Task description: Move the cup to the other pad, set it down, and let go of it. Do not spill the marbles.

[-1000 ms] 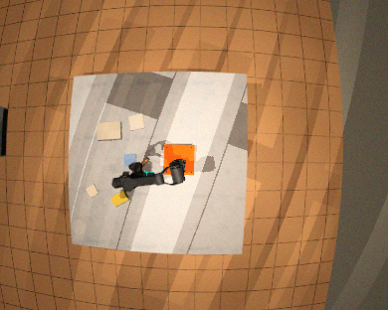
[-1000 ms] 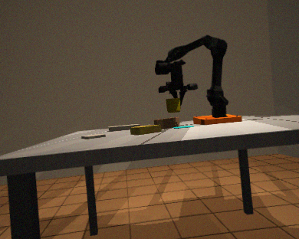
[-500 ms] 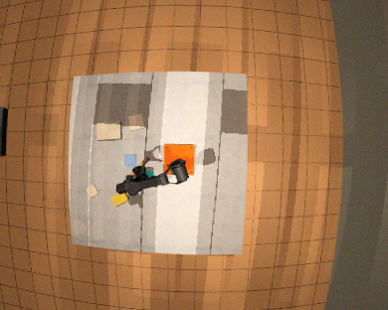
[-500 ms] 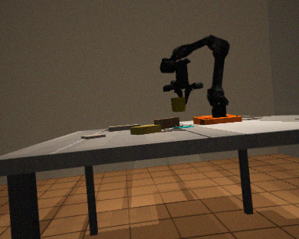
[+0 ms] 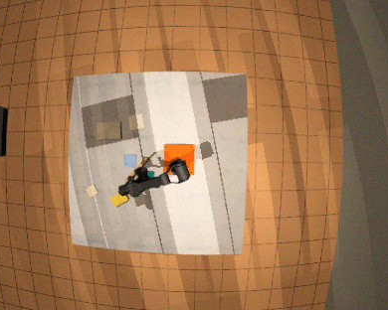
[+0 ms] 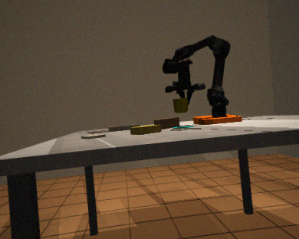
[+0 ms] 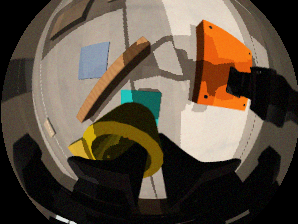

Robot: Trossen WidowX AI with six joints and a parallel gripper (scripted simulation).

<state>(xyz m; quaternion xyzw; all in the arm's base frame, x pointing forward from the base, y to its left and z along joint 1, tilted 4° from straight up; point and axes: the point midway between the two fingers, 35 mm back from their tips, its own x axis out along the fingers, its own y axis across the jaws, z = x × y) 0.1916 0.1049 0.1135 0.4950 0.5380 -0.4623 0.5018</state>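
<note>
My gripper tip is 11 cm above the teal pad and 3 cm short of it. Round my gripper tip: light blue pad 16 cm ahead, 11 cm below, 10 cm to the right; long wooden bar 9 cm below, 9 cm ahead, 5 cm to the right; olive-yellow cup 2 cm ahead.
</note>
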